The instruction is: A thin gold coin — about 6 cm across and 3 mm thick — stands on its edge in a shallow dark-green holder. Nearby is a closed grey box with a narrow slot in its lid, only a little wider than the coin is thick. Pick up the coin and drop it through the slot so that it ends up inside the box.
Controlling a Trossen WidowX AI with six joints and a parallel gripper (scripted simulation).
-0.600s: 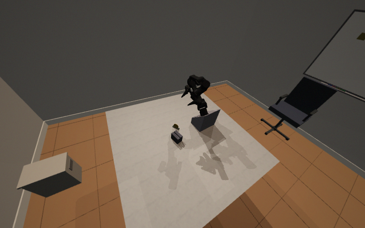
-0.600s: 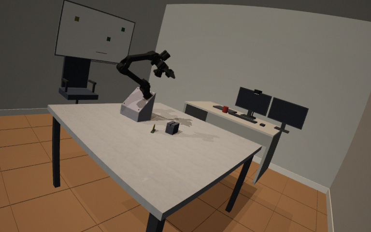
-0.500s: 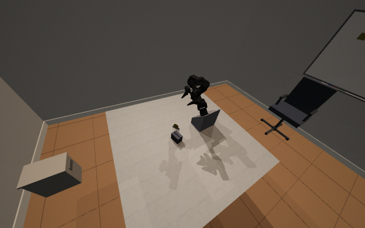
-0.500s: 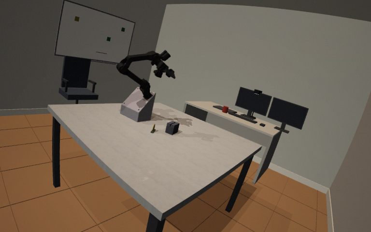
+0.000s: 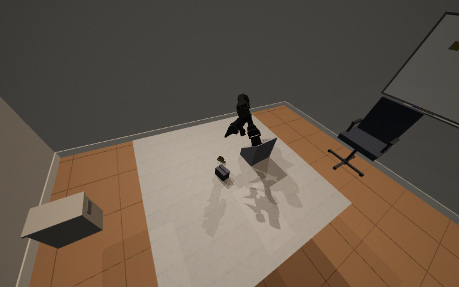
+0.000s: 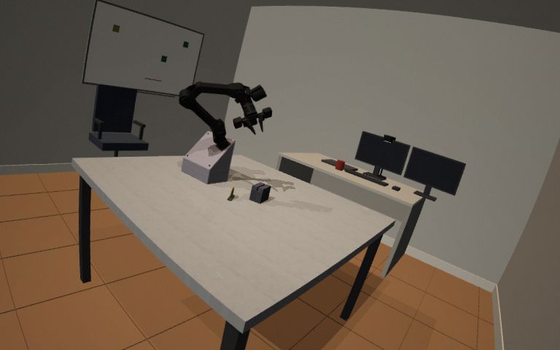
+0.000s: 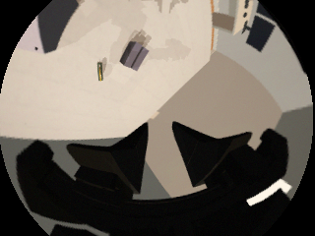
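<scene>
My gripper tip is 2 cm past the gold coin, 7 cm to the left of it and 30 cm above it.
</scene>
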